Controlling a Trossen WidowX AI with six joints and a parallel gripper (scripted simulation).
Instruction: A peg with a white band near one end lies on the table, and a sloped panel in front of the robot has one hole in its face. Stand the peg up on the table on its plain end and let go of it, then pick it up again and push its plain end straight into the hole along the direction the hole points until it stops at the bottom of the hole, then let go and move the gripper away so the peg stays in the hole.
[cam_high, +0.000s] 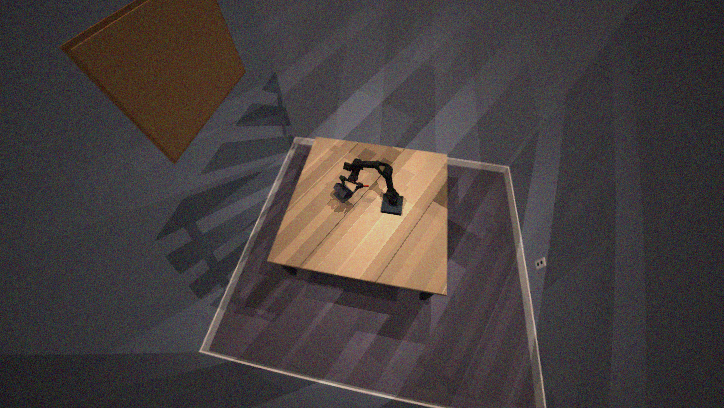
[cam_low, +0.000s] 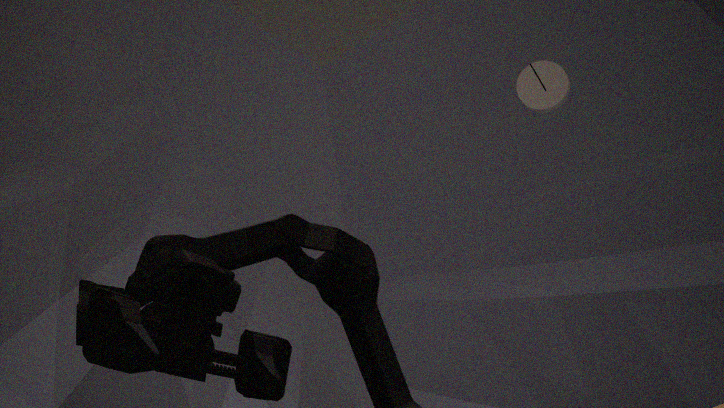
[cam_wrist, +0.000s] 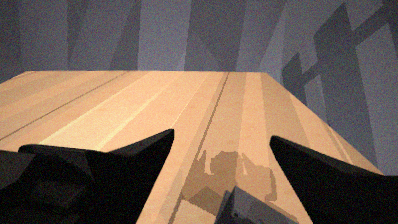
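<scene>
Right now the red peg is 100 mm behind my gripper tip, 200 mm to the right of it and 190 mm below it. Also, from my gripper tip: grey sloped panel 50 mm ahead, 110 mm to the right, 140 mm below.
</scene>
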